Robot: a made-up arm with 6 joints.
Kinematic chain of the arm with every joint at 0, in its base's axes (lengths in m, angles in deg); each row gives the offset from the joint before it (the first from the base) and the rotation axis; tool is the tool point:
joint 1: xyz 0 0 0.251 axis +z
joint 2: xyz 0 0 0 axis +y
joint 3: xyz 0 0 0.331 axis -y
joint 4: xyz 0 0 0 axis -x
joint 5: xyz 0.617 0 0 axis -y
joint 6: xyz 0 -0.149 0 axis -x
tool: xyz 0 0 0
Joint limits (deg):
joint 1: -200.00..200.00
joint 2: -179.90..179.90
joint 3: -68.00..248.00
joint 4: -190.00..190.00
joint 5: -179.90..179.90
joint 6: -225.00..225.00
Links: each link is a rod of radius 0.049 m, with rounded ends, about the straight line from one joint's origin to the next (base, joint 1, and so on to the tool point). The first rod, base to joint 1, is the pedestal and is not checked.
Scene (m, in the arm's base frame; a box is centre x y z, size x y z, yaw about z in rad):
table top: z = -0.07
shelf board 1: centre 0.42 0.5 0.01 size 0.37 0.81 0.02 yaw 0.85
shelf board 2: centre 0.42 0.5 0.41 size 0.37 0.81 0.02 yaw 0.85
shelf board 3: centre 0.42 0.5 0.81 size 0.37 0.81 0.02 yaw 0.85
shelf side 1: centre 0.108 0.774 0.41 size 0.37 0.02 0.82 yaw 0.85
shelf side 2: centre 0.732 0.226 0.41 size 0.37 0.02 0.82 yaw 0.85
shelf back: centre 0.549 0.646 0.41 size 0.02 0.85 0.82 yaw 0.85
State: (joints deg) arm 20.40 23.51 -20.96 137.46 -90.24 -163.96
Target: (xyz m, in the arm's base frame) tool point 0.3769 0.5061 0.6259
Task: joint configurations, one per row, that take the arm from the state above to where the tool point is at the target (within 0.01 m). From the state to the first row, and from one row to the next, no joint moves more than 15 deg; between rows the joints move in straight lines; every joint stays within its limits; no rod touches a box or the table.
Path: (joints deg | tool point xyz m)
1: 13.90 10.75 -30.37 147.92 -90.24 -163.96 | 0.5313 0.2615 0.2300
2: 7.39 -2.00 -39.78 158.37 -90.24 -163.96 | 0.4877 0.2029 0.2472
3: 0.89 -14.76 -49.18 168.83 -90.24 -163.96 | 0.4386 0.1530 0.2461
4: -5.61 -27.52 -58.59 179.29 -90.24 -163.96 | 0.3893 0.1115 0.2277
5: -12.12 -40.27 -68.00 189.74 -90.24 -163.96 | 0.3441 0.0763 0.1941
6: 0.18 -45.76 -63.65 176.99 -90.24 -163.96 | 0.3520 0.1499 0.2998
7: 12.48 -51.24 -59.30 164.23 -90.24 -163.96 | 0.3190 0.2175 0.4118
8: 24.77 -56.73 -54.94 151.48 -90.24 -163.96 | 0.2518 0.2604 0.5230
9: 37.07 -62.22 -50.59 138.73 -90.24 -163.96 | 0.1652 0.2652 0.6259
10: 38.29 -49.85 -41.57 138.65 -90.24 -163.96 | 0.2002 0.3006 0.6507
11: 39.51 -37.48 -32.54 138.57 -90.24 -163.96 | 0.2412 0.3437 0.6650
12: 40.73 -25.12 -23.52 138.49 -90.24 -163.96 | 0.2860 0.3935 0.6666
13: 41.95 -12.75 -14.50 138.41 -90.24 -163.96 | 0.3321 0.4483 0.6539
14: 43.16 -0.39 -5.48 138.33 -90.24 -163.96 | 0.3769 0.5060 0.6259

